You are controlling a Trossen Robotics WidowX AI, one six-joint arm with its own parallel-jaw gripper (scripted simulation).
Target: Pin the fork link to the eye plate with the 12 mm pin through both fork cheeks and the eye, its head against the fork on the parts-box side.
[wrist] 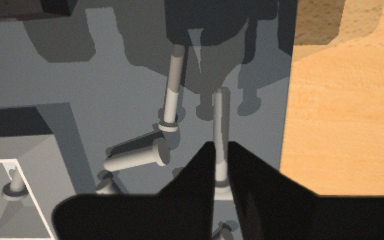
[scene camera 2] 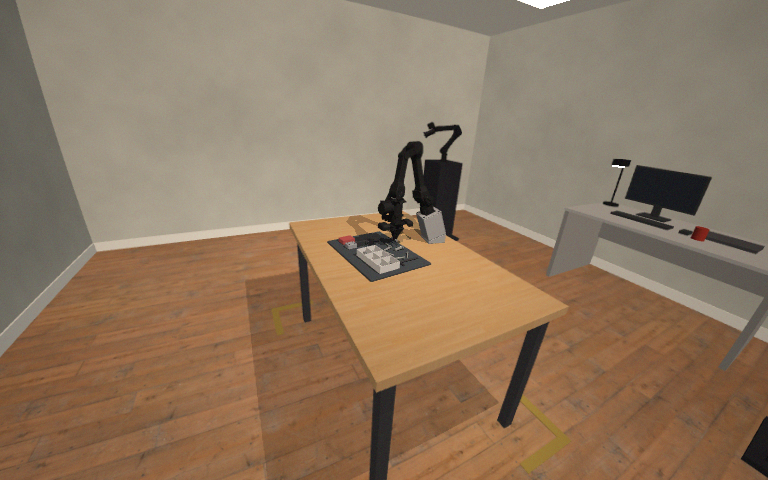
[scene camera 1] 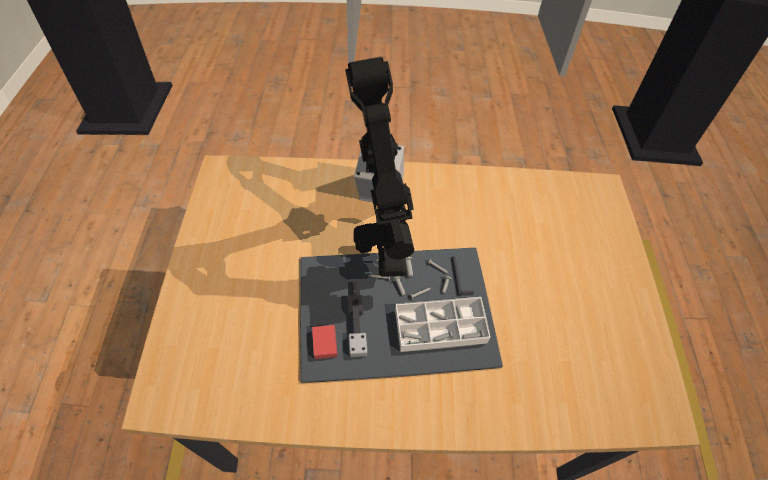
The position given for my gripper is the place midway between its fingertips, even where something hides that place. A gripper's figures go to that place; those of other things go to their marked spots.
Labels:
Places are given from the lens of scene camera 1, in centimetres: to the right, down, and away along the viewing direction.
my gripper [scene camera 1: 389, 259]: 1, 5, 123
white parts box [scene camera 1: 472, 309]: 22, 17, 120
red block [scene camera 1: 324, 339]: -14, 23, 112

